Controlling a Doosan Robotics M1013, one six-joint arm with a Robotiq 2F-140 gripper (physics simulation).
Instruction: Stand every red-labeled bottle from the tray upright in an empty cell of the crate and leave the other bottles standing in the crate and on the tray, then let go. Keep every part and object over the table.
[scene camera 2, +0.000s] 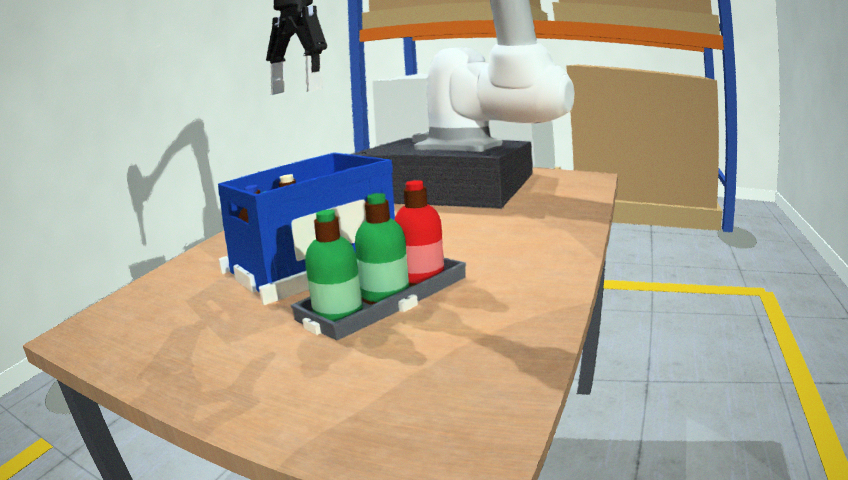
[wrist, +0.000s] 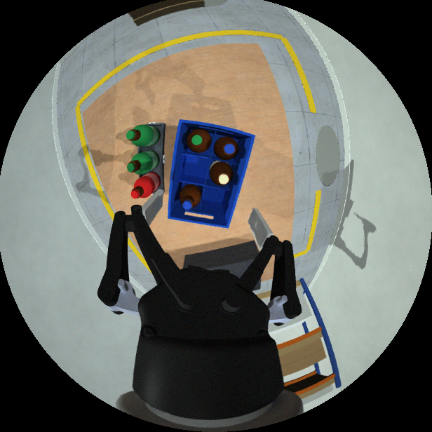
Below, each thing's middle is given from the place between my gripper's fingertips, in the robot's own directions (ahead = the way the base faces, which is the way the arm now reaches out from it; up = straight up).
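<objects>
There is the red-labeled bottle (scene camera 2: 420, 222). My hand is 23 cm to the right of the bottle and 1 cm short of it, and it is also 24 cm above it.
</objects>
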